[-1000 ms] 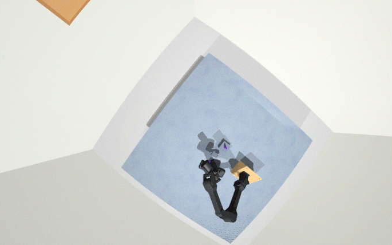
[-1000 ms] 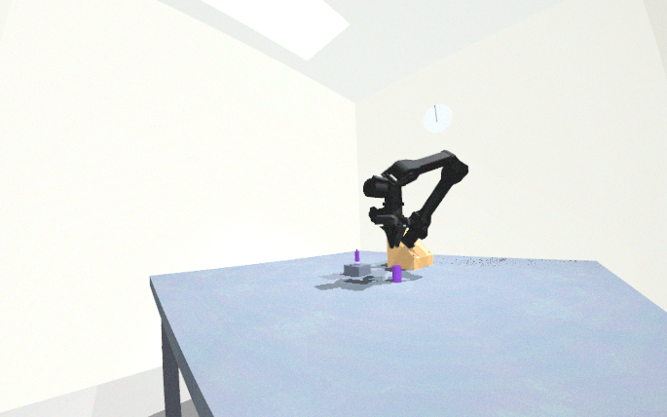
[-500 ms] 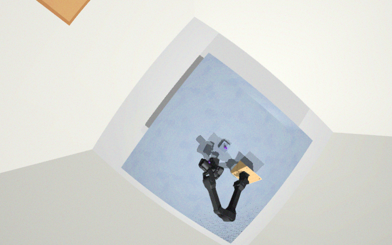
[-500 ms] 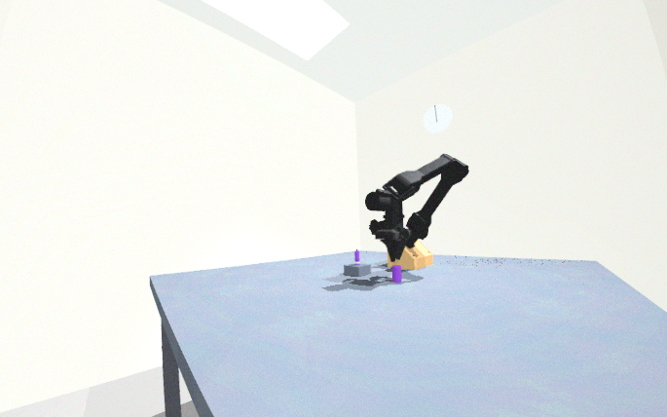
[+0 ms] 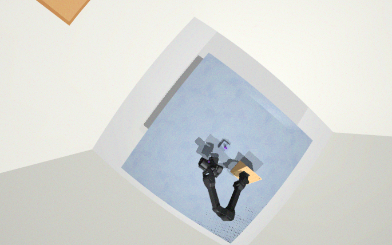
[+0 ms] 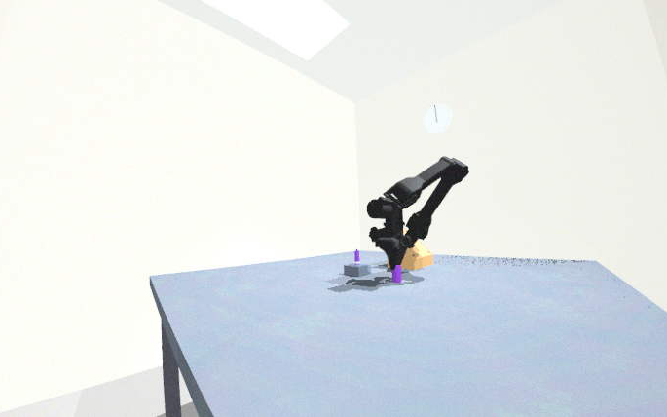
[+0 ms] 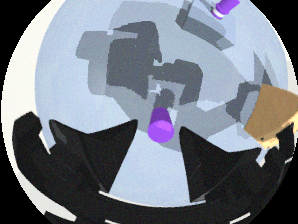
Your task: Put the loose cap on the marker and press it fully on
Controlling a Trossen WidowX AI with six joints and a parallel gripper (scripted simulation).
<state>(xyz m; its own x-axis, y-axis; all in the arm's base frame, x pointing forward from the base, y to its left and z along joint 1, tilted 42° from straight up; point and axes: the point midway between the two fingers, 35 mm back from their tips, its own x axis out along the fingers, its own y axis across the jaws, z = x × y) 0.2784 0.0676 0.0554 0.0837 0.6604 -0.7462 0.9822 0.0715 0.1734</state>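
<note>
Right now the purple cap is 20 mm below my gripper tip. The rest, counted from my gripper tip: grey holder block: 180 mm to the right, 30 mm behind, 20 mm below.
</note>
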